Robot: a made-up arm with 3 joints. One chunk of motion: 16 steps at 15 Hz.
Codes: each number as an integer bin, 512 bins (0 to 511) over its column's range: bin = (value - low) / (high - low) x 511, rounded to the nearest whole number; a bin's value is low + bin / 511 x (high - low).
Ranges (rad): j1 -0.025..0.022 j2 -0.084..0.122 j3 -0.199..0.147
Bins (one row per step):
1: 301 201 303
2: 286 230 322
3: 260 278 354
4: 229 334 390
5: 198 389 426
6: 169 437 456
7: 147 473 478
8: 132 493 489
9: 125 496 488
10: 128 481 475
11: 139 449 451
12: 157 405 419
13: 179 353 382
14: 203 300 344
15: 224 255 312
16: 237 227 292
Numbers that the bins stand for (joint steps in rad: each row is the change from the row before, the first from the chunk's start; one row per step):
1: 0.00268 -0.00297 0.00616
2: 0.00131 0.00872 0.01903
3: -0.00109 0.02807 0.04069
4: -0.00394 0.05065 0.06507
5: -0.00679 0.07282 0.08945
6: -0.00946 0.09217 0.10976
7: -0.01148 0.10668 0.12466
8: -0.01286 0.11474 0.13210
9: -0.01350 0.11595 0.13143
10: -0.01323 0.10991 0.12262
11: -0.01222 0.09701 0.10637
12: -0.01056 0.07927 0.08471
13: -0.00854 0.05831 0.05965
14: -0.00633 0.03694 0.03392
15: -0.00440 0.01880 0.01226
16: -0.00320 0.00751 -0.00129

